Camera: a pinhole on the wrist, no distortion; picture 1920 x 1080 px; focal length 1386.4 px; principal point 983.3 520.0 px. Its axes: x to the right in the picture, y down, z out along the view. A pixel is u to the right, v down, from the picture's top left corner.
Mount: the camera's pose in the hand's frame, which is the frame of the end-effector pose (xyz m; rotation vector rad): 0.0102 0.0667 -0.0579 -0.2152 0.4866 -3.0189
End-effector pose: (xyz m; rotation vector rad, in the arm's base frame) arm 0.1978 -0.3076 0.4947 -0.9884 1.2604 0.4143
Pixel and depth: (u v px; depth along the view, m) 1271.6 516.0 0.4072
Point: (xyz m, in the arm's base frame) 0.4431 -0.0709 0.5262
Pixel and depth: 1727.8 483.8 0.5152
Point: 0.4976 0.0535 0.7001
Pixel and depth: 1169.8 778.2 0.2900
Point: 0.3815 -0.1918 0.5049
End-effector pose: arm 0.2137 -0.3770 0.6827 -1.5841 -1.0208 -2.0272
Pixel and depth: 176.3 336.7 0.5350
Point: 0.3848 -0.0088 1.0997
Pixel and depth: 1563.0 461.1 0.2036
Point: 0.3287 -0.2786 0.6581
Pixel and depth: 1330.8 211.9 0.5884
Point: 0.6015 0.0240 0.6886
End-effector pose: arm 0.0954 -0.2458 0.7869 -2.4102 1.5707 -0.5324
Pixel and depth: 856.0 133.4 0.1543
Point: 0.1012 -0.3136 0.6821
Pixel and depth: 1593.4 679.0 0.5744
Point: 0.4077 -0.0374 0.3832
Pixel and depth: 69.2 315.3 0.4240
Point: 0.3364 -0.5771 0.5448
